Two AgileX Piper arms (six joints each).
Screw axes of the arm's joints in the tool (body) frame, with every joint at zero. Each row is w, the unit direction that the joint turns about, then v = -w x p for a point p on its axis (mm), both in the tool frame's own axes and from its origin. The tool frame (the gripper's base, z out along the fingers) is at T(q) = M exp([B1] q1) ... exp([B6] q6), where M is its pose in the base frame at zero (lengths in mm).
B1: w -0.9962 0 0.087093 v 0 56.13 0
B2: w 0 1 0 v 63.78 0 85.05
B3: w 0 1 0 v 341.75 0 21.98
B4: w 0 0 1 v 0 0 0
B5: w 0 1 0 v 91 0 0
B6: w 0 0 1 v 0 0 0
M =
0.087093 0 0.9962 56.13
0 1 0 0
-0.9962 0 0.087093 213.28
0 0 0 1
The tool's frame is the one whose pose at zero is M.
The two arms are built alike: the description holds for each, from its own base.
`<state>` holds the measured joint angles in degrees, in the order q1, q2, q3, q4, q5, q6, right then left.
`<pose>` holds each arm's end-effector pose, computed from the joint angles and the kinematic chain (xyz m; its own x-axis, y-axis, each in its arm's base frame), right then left.
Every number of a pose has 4 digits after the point.
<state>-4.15 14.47 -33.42 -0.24 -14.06 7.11 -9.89 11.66 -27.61 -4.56 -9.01 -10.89</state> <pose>0.0281 -0.0019 0.4089 0.6183 0.0752 -0.7823 -0.0025 0.9956 0.0937 0.0361 -0.0051 0.3735 0.4311 -0.3446 -0.8339 0.2858 0.9288 -0.2360</pose>
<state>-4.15 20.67 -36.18 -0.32 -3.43 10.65 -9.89 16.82 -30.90 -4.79 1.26 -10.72</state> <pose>0.0596 -0.0043 0.4042 0.4110 0.1500 -0.8992 -0.0017 0.9865 0.1638 0.0564 -0.0100 0.3723 0.2441 -0.3140 -0.9175 0.2478 0.9349 -0.2540</pose>
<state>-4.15 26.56 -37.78 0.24 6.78 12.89 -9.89 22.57 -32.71 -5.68 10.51 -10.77</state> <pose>0.0888 -0.0064 0.3899 0.1756 0.2150 -0.9607 0.0329 0.9740 0.2240 0.0796 -0.0155 0.3612 0.0237 -0.2899 -0.9568 0.2044 0.9382 -0.2792</pose>
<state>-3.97 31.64 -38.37 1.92 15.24 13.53 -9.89 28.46 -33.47 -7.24 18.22 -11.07</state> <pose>0.1115 -0.0069 0.3709 -0.0428 0.2689 -0.9622 0.0745 0.9613 0.2653 0.1011 -0.0213 0.3440 -0.1964 -0.2784 -0.9402 0.1572 0.9375 -0.3104</pose>
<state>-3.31 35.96 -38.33 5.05 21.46 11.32 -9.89 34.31 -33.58 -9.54 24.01 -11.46</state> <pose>0.1282 -0.0045 0.3520 -0.2251 0.2893 -0.9304 0.0922 0.9569 0.2753 0.1197 -0.0271 0.3244 -0.3886 -0.2818 -0.8773 0.1064 0.9320 -0.3465</pose>
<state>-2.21 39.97 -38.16 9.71 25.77 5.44 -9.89 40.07 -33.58 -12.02 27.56 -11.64</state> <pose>0.1417 0.0012 0.3355 -0.3742 0.2593 -0.8904 0.0644 0.9651 0.2540 0.1360 -0.0326 0.3065 -0.5320 -0.2911 -0.7952 0.0565 0.9248 -0.3764</pose>
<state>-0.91 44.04 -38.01 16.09 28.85 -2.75 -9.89 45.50 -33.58 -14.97 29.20 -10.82</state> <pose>0.1540 0.0097 0.3209 -0.4941 0.2042 -0.8451 -0.0035 0.9715 0.2368 0.1506 -0.0379 0.2909 -0.6304 -0.2990 -0.7164 0.0172 0.9172 -0.3980</pose>
